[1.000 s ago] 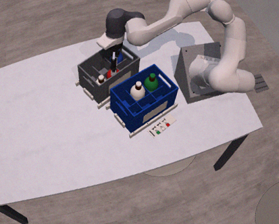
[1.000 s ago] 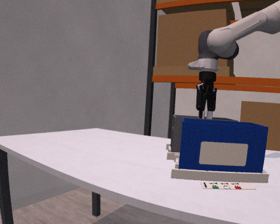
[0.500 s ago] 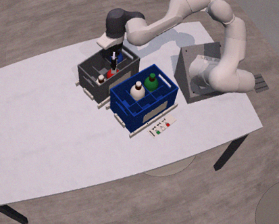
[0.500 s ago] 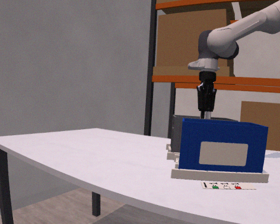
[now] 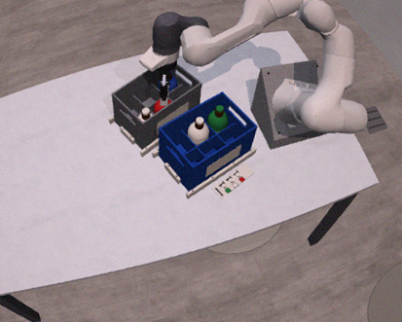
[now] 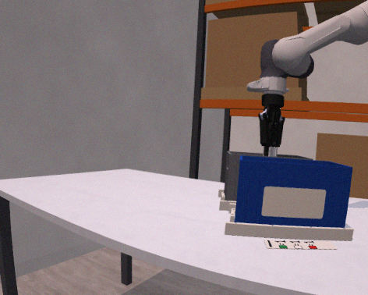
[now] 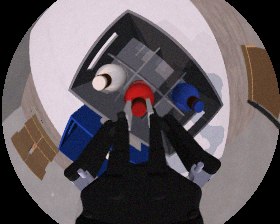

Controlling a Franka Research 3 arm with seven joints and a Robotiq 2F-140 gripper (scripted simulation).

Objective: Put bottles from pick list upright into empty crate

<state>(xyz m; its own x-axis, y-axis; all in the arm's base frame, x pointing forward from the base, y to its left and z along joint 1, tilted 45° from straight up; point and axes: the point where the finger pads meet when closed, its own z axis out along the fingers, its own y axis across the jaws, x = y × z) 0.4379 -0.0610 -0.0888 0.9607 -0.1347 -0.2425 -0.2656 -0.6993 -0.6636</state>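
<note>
My hand is 8 cm above the red bottle. Also, from my hand: green bottle 18 cm behind, 9 cm to the left, 8 cm below; then blue bottle 12 cm to the right, 8 cm below, 4 cm behind; then grey crate 9 cm below, 4 cm to the right, 2 cm ahead.
</note>
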